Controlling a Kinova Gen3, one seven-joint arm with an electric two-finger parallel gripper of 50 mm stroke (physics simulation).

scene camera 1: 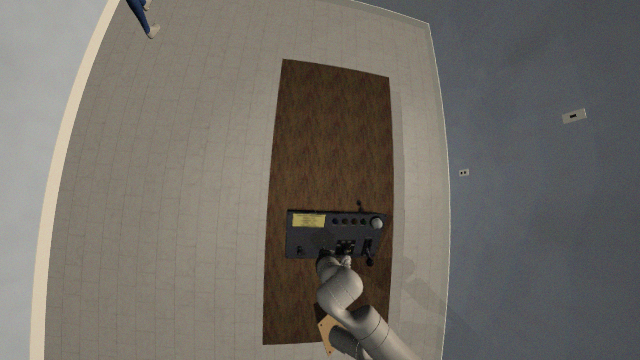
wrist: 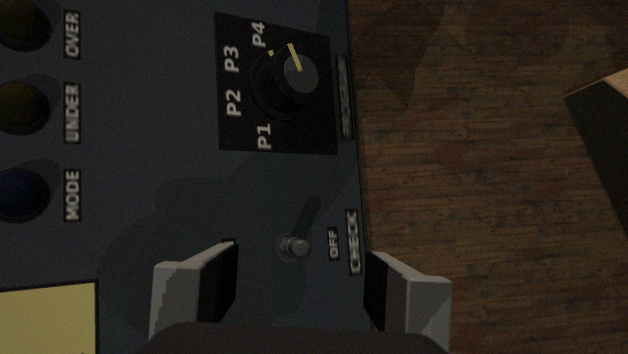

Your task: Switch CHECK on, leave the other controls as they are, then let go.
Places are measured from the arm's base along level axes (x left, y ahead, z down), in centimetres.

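Pixels of known places: gripper, fingertip midpoint: (wrist: 301,275); arm's base, link origin: (scene camera 1: 334,334).
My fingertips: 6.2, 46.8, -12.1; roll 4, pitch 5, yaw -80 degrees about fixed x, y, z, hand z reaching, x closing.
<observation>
For each thing: its top centre in the pictures, then the offset to it from my fingertips, as dx, dy, dz. "*": a spot on its surface instead.
- CHECK toggle, surface spot: (wrist: 299,248) * -0.6, -1.0, +10.2
- OFF label, surface spot: (wrist: 333,243) * -0.4, -4.3, +16.8
- PROGRAM knob, top centre: (wrist: 302,70) -12.5, -2.7, +11.5
- yellow label, surface spot: (wrist: 47,320) * +1.5, +13.0, +8.6
- black-knobbed lever, top centre: (scene camera 1: 371,264) -24.2, -8.6, +7.8
- pale round knob, surface spot: (scene camera 1: 376,223) * -24.8, +12.4, +3.8
- small control, top centre: (scene camera 1: 299,251) +11.4, -0.8, +10.6
The CHECK toggle (wrist: 299,248) is a short grey metal lever on the dark control panel (scene camera 1: 305,237) (wrist: 150,125). In the wrist view it is seen almost end-on, its tip slightly to the OFF-label side of its nut; from this angle I cannot tell surely which way it is thrown. The OFF label (wrist: 333,243) is readable; the opposite label is almost wholly hidden by the left finger. My gripper (wrist: 301,275) (scene camera 1: 325,253) is open and empty, above the toggle. The lever shows between the spread fingers, untouched. In the scene view the arm hides the toggle.
The PROGRAM knob (wrist: 301,73) stands beside CHECK, its pointer near P4. Dark lamps (wrist: 22,195) line the panel beside a yellow label (scene camera 1: 308,220) (wrist: 47,320). A black-knobbed lever (scene camera 1: 369,261), a pale round knob (scene camera 1: 376,223) and another small control (scene camera 1: 300,250) are on the panel.
</observation>
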